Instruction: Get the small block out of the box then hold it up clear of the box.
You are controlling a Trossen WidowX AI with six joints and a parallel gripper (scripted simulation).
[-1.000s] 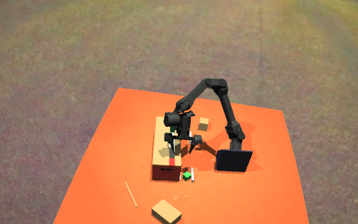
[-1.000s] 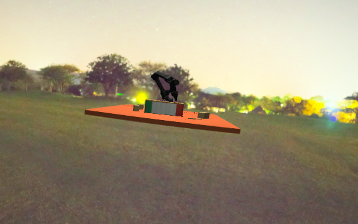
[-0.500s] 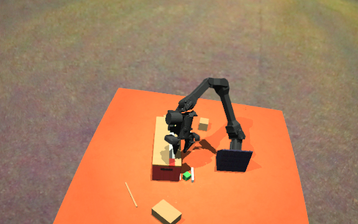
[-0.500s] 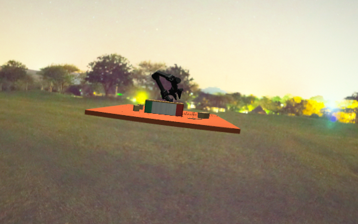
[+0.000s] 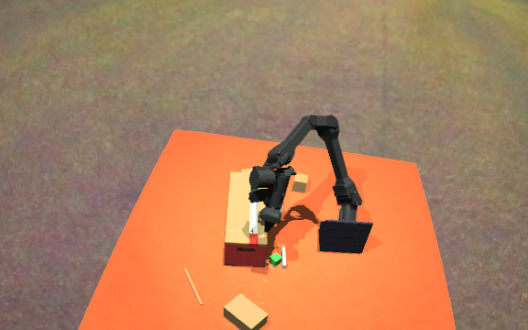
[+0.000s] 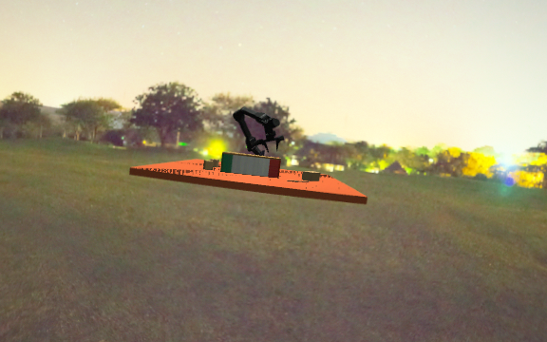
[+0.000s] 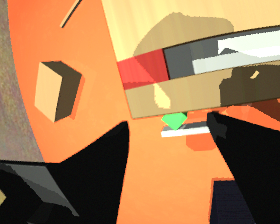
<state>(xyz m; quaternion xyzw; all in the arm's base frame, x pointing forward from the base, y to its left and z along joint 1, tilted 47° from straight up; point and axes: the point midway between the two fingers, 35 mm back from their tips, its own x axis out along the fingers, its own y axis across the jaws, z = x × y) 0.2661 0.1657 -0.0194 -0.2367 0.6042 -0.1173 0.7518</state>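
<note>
My gripper tip is 5 cm past the green block, 1 cm to the right of it and 15 cm above it. From my gripper tip the other things lie so: long box 6 cm ahead, 14 cm to the right, 10 cm below; then thin tan rod 20 cm ahead, 20 cm to the left, 16 cm below.
</note>
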